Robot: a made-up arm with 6 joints. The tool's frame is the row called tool. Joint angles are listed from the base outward. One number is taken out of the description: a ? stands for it. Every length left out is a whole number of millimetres.
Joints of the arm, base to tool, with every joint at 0 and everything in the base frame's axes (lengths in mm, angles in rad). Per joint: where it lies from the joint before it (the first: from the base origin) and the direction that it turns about. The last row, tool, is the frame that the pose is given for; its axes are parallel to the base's.
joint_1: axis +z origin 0 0 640
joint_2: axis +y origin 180 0 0
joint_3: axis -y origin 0 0 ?
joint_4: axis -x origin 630 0 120
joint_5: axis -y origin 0 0 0
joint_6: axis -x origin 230 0 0
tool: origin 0 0 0
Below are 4 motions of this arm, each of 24 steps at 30 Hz.
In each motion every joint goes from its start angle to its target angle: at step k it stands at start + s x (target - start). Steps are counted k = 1, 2, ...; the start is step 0. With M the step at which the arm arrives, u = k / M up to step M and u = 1 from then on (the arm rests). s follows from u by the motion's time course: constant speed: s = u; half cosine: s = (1 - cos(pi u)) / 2; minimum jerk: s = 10 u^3 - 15 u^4 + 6 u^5.
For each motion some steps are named. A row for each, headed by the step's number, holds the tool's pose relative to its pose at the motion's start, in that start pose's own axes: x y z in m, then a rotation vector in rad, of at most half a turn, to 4 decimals.
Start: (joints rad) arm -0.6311 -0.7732 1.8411 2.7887 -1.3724 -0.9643
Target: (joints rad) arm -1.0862 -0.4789 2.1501 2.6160 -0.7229 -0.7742
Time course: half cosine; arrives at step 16
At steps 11, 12, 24:
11: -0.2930 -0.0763 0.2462 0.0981 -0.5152 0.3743
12: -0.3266 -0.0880 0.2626 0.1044 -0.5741 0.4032
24: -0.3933 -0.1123 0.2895 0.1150 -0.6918 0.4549

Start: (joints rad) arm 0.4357 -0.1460 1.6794 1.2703 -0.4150 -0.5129
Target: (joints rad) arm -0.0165 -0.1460 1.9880 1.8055 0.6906 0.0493
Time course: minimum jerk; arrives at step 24
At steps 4, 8, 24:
4: -0.0036 -0.0019 0.0180 -0.0482 -0.0511 0.0032
8: -0.0314 -0.0011 0.1033 -0.2954 -0.2960 0.0172
24: -0.2827 0.1560 0.2967 -1.5306 -1.2940 0.1021

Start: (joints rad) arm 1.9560 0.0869 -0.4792 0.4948 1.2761 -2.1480
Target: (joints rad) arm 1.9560 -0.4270 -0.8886 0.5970 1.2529 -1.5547
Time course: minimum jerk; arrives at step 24
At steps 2, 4, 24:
2: -0.0008 0.0010 -0.0010 -0.0034 0.0005 0.0001
4: -0.0058 0.0072 -0.0073 -0.0238 0.0038 0.0005
24: -0.2050 0.1351 -0.1978 -0.6753 0.0980 0.0419

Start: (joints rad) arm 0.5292 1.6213 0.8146 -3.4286 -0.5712 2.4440
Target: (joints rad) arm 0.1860 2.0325 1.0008 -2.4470 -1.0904 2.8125
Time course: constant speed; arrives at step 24
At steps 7, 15, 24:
7: 0.0070 -0.1448 0.0413 -0.3219 -0.0361 0.1112
15: -0.0198 -0.3058 0.0601 -0.6515 -0.0373 0.2645
24: -0.0949 -0.4807 0.0464 -0.9530 -0.0017 0.4804

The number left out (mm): 640
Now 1 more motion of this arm.
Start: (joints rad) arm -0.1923 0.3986 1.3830 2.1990 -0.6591 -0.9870
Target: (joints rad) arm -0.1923 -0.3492 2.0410 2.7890 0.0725 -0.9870
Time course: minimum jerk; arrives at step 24
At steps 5, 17, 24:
5: 0.0147 -0.0943 0.0441 0.0123 -0.0633 -0.0508
17: -0.3342 -1.2160 0.2368 -0.1450 -0.5131 -0.7530
24: -0.4871 -1.3792 0.1989 -0.2086 -0.5101 -0.8900

